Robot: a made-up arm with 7 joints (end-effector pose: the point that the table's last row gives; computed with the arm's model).
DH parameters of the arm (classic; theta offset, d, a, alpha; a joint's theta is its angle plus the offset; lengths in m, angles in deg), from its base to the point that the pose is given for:
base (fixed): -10.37 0.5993 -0.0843 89
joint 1: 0 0.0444 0.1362 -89
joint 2: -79.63 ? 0.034 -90
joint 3: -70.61 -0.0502 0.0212 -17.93
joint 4: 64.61 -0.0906 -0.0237 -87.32
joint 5: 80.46 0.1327 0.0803 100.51
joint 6: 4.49 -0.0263 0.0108 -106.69
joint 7: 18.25 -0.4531 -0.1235 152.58
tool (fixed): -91.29 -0.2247 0 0
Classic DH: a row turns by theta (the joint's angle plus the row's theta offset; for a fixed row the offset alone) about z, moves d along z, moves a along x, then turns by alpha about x.
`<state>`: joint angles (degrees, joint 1 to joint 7).
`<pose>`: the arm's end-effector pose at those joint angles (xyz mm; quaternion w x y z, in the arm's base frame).
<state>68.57 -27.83 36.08 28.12 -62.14 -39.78 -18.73</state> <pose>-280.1 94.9 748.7 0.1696 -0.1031 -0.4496 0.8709</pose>
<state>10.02 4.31 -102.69 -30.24 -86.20 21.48 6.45</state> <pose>-100.3 57.1 501.2 0.4848 -0.0976 0.6964 0.5200</pose>
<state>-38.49 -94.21 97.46 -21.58 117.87 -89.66 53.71</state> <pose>99.0 316.2 450.5 0.4365 -0.5759 0.0665 0.6881</pose>
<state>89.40 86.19 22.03 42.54 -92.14 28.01 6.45</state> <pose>-203.4 -190.2 951.0 0.4732 -0.2290 -0.1641 -0.8347</pose>
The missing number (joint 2, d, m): 0.03
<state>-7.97 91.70 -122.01 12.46 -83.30 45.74 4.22</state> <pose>-110.5 -280.7 665.5 0.3911 0.2440 -0.3485 -0.8161</pose>
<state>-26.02 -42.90 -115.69 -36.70 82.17 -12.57 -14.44</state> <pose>27.5 -2.9 479.7 0.2718 -0.8496 0.3685 0.2618</pose>
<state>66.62 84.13 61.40 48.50 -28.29 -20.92 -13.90</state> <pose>-139.7 -74.1 958.0 0.0294 -0.5371 -0.0619 -0.8408</pose>
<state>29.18 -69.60 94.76 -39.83 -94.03 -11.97 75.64</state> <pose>-85.9 -73.2 759.7 0.6497 0.1772 -0.6909 0.2629</pose>
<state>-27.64 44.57 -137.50 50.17 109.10 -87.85 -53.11</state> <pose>151.7 -252.8 698.7 0.7170 0.2749 -0.3880 0.5096</pose>
